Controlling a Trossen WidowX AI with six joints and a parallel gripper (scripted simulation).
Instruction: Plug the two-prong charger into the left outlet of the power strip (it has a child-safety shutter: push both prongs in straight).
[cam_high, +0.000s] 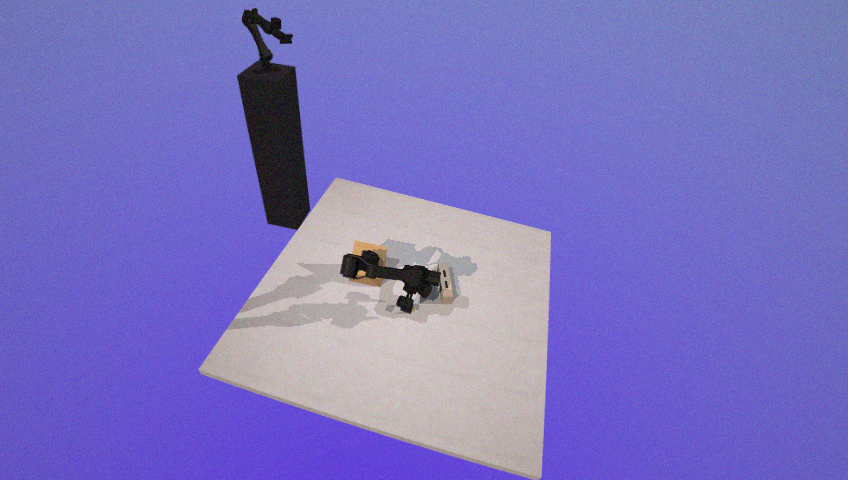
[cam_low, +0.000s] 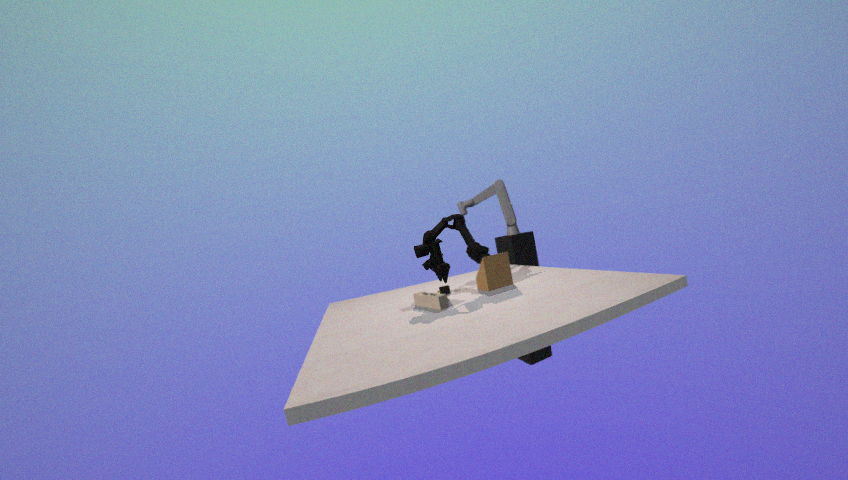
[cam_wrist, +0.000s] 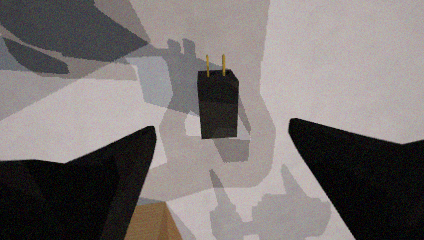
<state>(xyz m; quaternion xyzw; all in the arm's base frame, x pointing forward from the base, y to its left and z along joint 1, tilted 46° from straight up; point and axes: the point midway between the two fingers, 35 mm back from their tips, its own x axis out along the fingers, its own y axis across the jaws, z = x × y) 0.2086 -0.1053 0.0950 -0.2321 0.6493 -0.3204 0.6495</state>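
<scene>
My gripper tip is 40 mm above the black two-prong charger and 20 mm short of it.
</scene>
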